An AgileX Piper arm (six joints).
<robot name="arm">
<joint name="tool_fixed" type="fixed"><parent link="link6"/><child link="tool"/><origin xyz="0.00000 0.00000 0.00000"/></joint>
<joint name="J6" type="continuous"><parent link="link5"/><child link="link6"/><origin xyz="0.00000 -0.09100 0.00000" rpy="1.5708 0.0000 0.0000"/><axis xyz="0 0 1"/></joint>
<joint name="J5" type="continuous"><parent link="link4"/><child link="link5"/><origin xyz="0.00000 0.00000 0.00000" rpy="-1.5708 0.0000 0.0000"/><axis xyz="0 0 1"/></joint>
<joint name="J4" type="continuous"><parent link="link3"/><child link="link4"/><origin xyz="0.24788 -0.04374 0.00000" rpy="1.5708 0.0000 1.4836"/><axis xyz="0 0 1"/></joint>
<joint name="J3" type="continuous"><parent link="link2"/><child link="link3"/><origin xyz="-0.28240 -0.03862 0.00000"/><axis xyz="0 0 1"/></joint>
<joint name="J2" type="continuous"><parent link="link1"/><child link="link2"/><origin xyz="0.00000 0.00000 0.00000" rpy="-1.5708 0.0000 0.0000"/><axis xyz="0 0 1"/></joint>
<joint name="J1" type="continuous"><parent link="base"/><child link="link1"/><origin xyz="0.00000 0.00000 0.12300"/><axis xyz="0 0 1"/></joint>
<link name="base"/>
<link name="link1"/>
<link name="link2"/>
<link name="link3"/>
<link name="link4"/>
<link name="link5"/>
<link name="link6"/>
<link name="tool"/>
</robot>
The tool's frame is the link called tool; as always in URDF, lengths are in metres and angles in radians. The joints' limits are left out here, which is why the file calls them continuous.
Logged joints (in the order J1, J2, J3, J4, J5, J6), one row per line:
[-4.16, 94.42, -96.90, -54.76, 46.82, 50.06]
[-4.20, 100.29, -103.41, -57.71, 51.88, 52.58]
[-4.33, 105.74, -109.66, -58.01, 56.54, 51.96]
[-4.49, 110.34, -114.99, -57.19, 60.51, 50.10]
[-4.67, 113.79, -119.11, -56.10, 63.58, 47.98]
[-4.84, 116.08, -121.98, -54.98, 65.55, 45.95]
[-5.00, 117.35, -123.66, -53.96, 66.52, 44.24]
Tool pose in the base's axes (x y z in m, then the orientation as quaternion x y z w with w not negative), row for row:
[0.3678, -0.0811, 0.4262, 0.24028, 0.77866, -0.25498, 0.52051]
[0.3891, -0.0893, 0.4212, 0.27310, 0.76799, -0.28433, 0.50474]
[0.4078, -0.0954, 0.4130, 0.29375, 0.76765, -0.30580, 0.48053]
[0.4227, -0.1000, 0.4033, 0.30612, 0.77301, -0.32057, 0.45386]
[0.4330, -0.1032, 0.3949, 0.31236, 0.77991, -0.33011, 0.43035]
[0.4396, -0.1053, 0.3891, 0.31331, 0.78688, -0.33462, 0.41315]
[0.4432, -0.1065, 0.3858, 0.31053, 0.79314, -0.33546, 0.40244]
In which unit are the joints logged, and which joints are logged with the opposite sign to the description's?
The joints are logged in degrees. Opposite sign: none.
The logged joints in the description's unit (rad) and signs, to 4 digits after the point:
[-0.0726, 1.6479, -1.6912, -0.9557, 0.8172, 0.8737]
[-0.0733, 1.7504, -1.8048, -1.0072, 0.9055, 0.9177]
[-0.0756, 1.8455, -1.9139, -1.0125, 0.9868, 0.9069]
[-0.0784, 1.9258, -2.0070, -0.9982, 1.0561, 0.8744]
[-0.0815, 1.9860, -2.0789, -0.9791, 1.1097, 0.8374]
[-0.0845, 2.0260, -2.1290, -0.9596, 1.1441, 0.8020]
[-0.0873, 2.0481, -2.1583, -0.9418, 1.1610, 0.7721]

